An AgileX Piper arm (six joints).
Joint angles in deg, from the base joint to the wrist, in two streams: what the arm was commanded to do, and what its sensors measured. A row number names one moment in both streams.
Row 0, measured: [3.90 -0.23 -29.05 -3.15 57.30 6.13]
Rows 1 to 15, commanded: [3.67 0.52 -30.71 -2.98 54.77 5.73]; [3.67 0.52 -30.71 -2.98 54.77 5.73]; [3.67 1.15 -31.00 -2.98 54.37 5.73]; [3.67 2.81 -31.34 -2.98 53.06 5.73]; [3.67 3.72 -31.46 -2.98 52.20 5.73]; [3.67 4.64 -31.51 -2.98 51.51 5.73]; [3.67 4.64 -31.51 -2.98 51.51 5.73]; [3.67 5.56 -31.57 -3.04 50.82 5.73]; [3.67 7.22 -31.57 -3.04 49.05 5.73]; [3.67 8.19 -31.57 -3.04 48.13 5.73]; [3.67 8.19 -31.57 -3.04 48.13 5.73]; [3.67 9.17 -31.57 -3.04 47.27 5.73]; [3.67 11.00 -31.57 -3.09 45.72 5.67]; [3.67 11.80 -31.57 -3.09 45.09 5.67]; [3.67 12.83 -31.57 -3.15 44.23 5.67]
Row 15, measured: [3.90 10.71 -31.00 -3.15 47.04 6.19]
